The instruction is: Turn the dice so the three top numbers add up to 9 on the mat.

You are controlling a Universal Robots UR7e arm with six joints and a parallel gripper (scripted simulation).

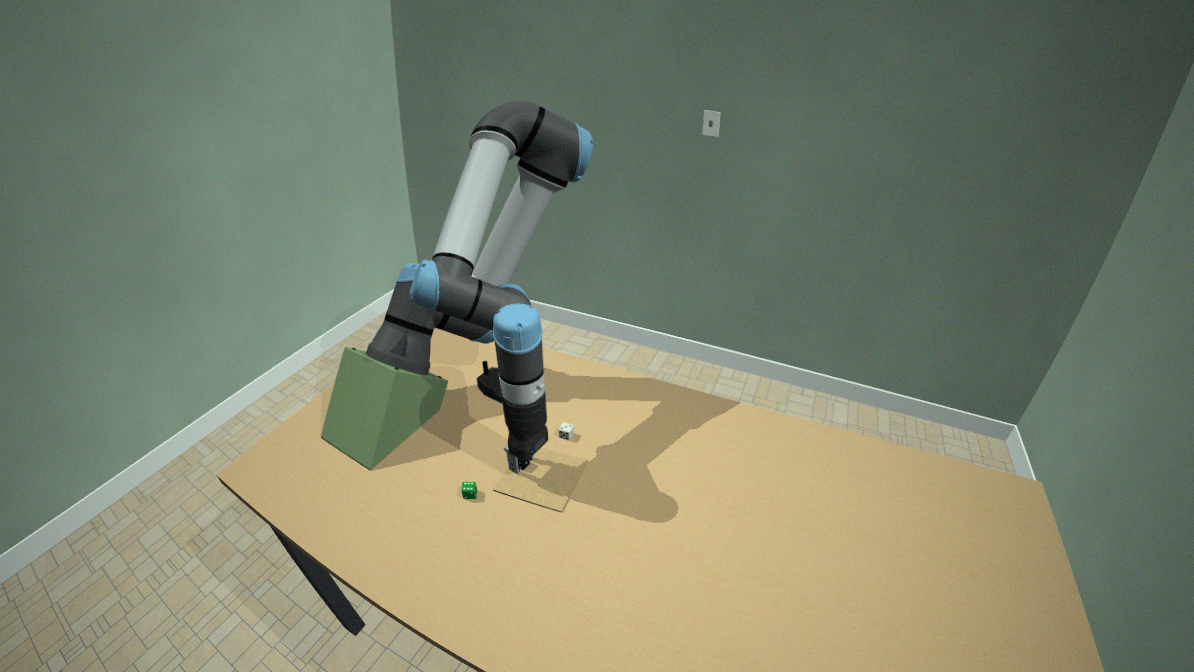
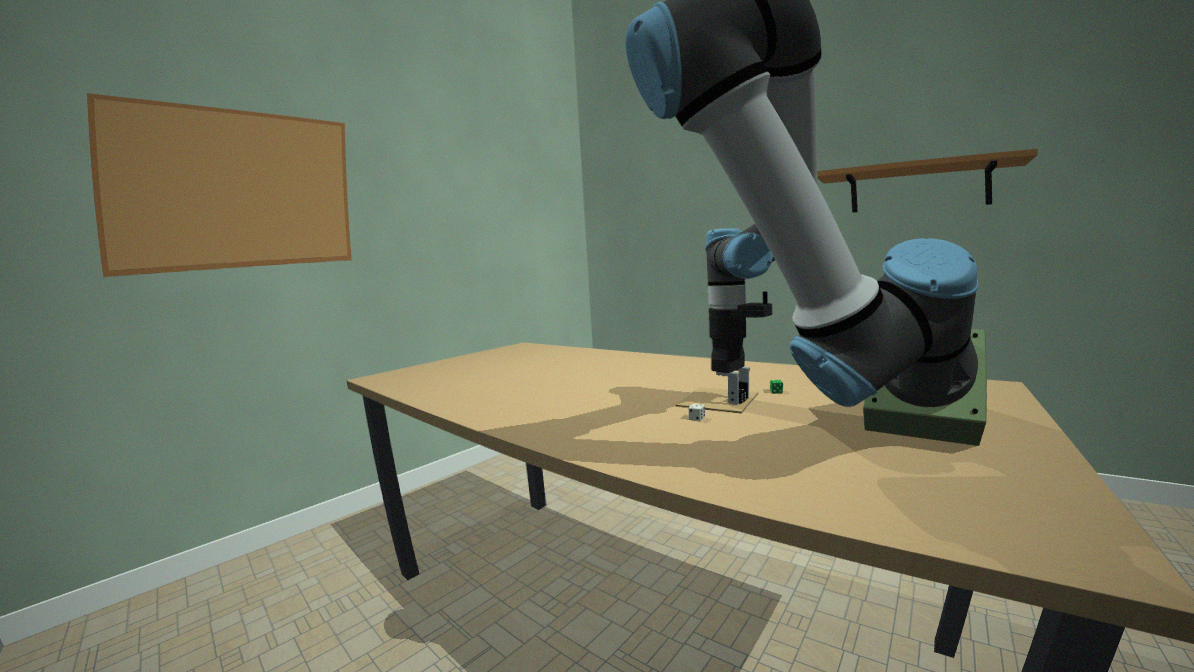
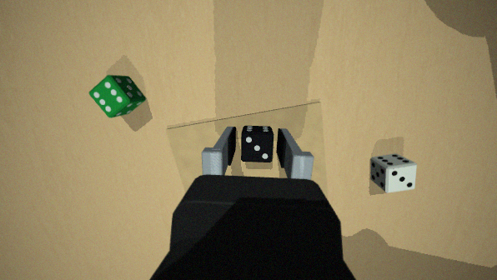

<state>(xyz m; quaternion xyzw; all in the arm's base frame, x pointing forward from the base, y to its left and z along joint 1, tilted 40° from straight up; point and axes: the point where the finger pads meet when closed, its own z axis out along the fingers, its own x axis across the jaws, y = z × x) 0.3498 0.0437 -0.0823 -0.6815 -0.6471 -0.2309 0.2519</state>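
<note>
My hand is 1 cm above the black die. Round my hand: white die 3 cm ahead, 12 cm to the left, 1 cm below; then green die 4 cm behind, 11 cm to the right, 1 cm below; then tan mat 5 cm ahead, 2 cm below.
</note>
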